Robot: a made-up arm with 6 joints. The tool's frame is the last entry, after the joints.
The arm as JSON. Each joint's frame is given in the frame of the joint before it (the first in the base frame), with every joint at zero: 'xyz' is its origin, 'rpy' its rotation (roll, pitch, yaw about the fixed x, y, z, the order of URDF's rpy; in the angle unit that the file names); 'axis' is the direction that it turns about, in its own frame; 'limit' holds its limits. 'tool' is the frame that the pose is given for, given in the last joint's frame.
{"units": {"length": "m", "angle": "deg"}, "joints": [
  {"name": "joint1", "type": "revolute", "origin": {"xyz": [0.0, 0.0, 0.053], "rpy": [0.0, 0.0, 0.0]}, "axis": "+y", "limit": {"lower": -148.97, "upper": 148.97}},
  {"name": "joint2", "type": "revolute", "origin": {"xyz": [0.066, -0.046, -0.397], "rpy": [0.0, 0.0, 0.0]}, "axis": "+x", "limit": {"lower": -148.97, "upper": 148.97}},
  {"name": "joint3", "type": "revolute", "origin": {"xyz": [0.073, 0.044, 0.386], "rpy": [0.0, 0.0, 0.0]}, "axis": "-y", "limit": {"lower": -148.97, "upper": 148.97}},
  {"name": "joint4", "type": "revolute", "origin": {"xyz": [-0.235, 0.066, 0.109], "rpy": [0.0, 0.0, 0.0]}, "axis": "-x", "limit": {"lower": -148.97, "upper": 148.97}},
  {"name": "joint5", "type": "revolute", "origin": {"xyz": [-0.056, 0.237, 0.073], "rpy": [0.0, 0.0, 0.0]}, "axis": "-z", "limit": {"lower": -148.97, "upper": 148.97}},
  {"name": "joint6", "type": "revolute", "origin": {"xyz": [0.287, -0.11, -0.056], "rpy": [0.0, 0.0, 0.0]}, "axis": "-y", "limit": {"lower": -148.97, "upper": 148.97}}
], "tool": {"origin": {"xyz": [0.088, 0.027, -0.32], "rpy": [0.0, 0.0, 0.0]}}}
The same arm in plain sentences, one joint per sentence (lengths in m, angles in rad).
The arm has six revolute joints in a row. What follows holds with every joint at zero, and every direction is one of the base frame's. The first joint sits 0.0530 m along +z from the base frame's origin and turns about +y, from -2.6000 to 2.6000 rad. The second joint sits 0.0660 m along +x and 0.0460 m along -y and 0.3970 m along -z from the first joint and turns about +x, from -2.6000 to 2.6000 rad. The third joint sits 0.0730 m along +x and 0.0440 m along +y and 0.3860 m along +z from the second joint and turns about -y, from -2.6000 to 2.6000 rad. The fourth joint sits 0.2350 m along -x and 0.0660 m along +y and 0.1090 m along +z from the third joint and turns about -x, from -2.6000 to 2.6000 rad. The fifth joint sits 0.0560 m along -x and 0.2370 m along +y and 0.0730 m along +z from the fourth joint and turns about -z, from -2.6000 to 2.6000 rad. The sixth joint sits 0.2870 m along +x and 0.1100 m along -y and 0.0560 m along -z from the fifth joint and turns about -y, from -2.6000 to 2.6000 rad. The tool frame, which is the frame that the pose is given for, sits 0.0880 m along +x and 0.0270 m along +y and 0.3200 m along -z from the sixth joint; its axes are parallel to the base frame's.
